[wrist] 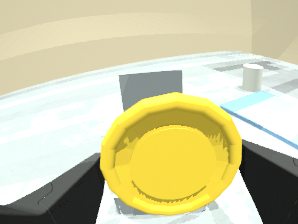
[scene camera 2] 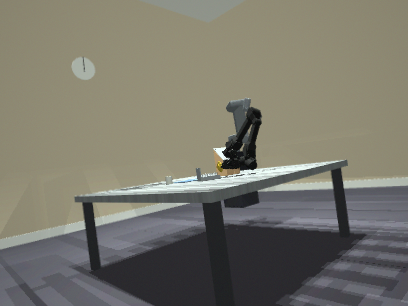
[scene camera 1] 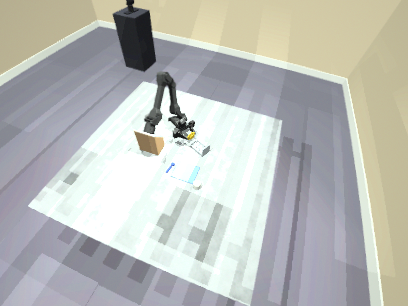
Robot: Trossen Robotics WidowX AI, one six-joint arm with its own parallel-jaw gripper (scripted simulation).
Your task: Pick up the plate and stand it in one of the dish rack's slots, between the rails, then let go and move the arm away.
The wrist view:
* my gripper: 171, 155
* yellow plate: 176, 151, held by my gripper
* grey dish rack: 135, 86
